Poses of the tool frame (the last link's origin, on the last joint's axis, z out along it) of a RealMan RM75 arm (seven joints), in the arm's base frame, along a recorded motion.
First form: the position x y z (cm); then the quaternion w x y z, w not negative.
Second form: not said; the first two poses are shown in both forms.
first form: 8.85 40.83 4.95 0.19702 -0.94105 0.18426 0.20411
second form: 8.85 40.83 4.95 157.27 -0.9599 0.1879 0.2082
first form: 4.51 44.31 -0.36 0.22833 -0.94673 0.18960 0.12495
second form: 4.51 44.31 -0.36 153.60 -0.9724 0.1947 0.1283
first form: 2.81 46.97 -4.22 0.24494 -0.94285 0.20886 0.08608
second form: 2.81 46.97 -4.22 151.64 -0.9725 0.2154 0.0888
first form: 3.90 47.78 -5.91 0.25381 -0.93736 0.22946 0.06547
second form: 3.90 47.78 -5.91 150.59 -0.9691 0.2372 0.0677
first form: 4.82 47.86 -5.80 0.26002 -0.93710 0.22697 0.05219
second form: 4.82 47.86 -5.80 149.86 -0.9705 0.2351 0.0540
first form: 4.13 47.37 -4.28 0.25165 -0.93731 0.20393 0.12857
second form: 4.13 47.37 -4.28 150.85 -0.9685 0.2107 0.1328
